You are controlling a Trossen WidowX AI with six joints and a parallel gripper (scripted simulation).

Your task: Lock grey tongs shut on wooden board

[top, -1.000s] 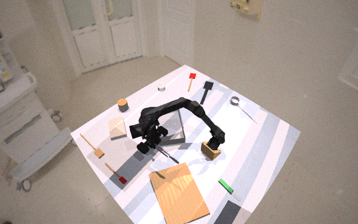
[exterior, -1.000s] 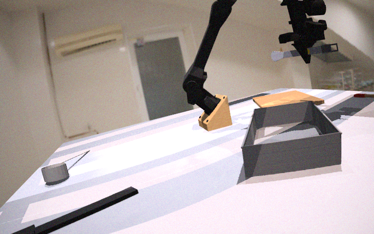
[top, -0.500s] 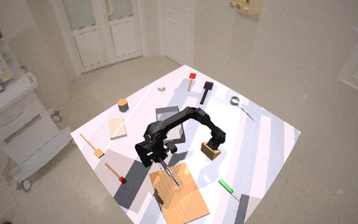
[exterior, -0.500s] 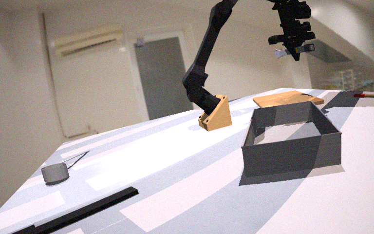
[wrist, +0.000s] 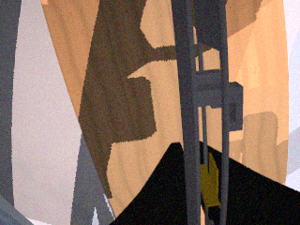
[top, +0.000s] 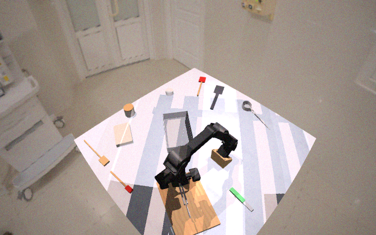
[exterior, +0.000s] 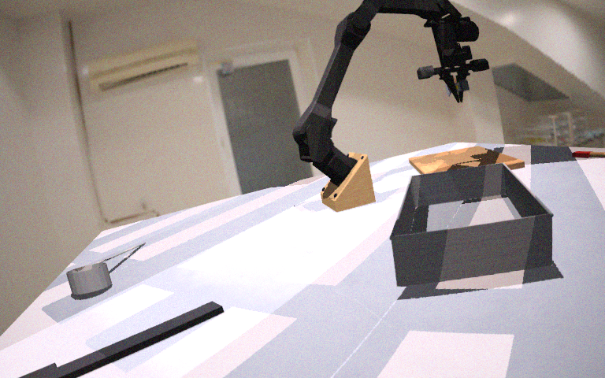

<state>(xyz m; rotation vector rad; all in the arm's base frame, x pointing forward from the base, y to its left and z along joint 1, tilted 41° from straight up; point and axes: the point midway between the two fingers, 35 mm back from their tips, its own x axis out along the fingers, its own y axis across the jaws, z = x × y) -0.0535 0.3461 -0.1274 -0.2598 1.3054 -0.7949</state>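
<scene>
Right now the wooden board is 150 mm below my gripper tip and 50 mm behind it. From my gripper tip the other things lie so: green-handled knife (250 mm to the right, 240 mm behind, 150 mm below); grey roasting tin (390 mm ahead, 270 mm to the right, 130 mm below); pale block (610 mm ahead, 150 mm below, 50 mm to the left).
</scene>
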